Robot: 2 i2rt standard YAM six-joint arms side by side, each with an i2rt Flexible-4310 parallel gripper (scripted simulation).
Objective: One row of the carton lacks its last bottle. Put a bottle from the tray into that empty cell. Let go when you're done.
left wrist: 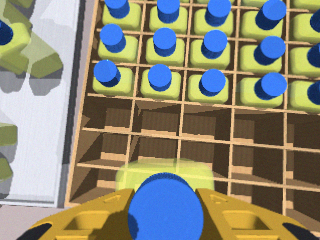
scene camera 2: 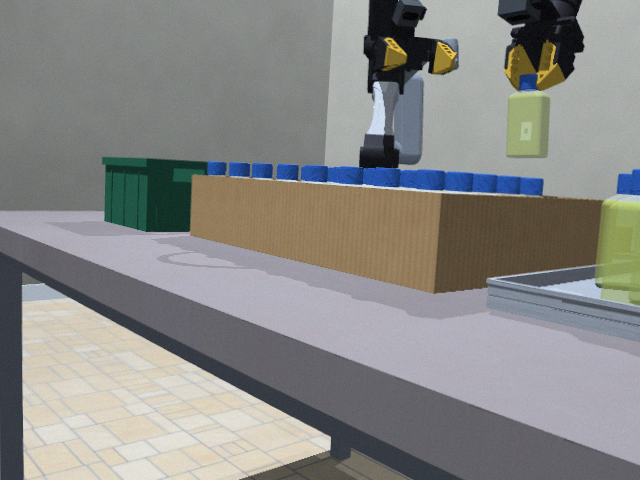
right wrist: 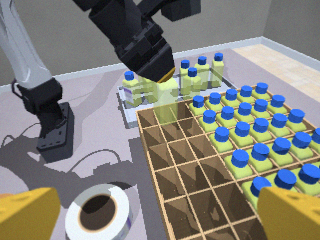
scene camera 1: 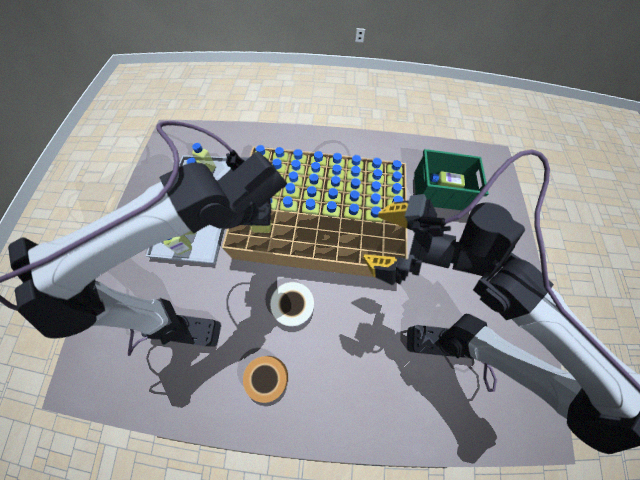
Path:
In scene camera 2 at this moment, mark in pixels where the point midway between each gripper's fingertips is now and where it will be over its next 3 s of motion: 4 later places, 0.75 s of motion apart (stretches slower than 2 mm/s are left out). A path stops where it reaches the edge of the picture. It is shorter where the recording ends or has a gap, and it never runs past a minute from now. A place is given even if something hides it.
My left gripper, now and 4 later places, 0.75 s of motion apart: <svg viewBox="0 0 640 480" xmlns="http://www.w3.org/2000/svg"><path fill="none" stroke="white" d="M528 89L475 118L477 124L475 129L475 132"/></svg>
My right gripper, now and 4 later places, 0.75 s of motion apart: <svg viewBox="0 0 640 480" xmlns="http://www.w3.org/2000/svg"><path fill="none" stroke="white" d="M429 61L438 5L435 16L455 64L479 170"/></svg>

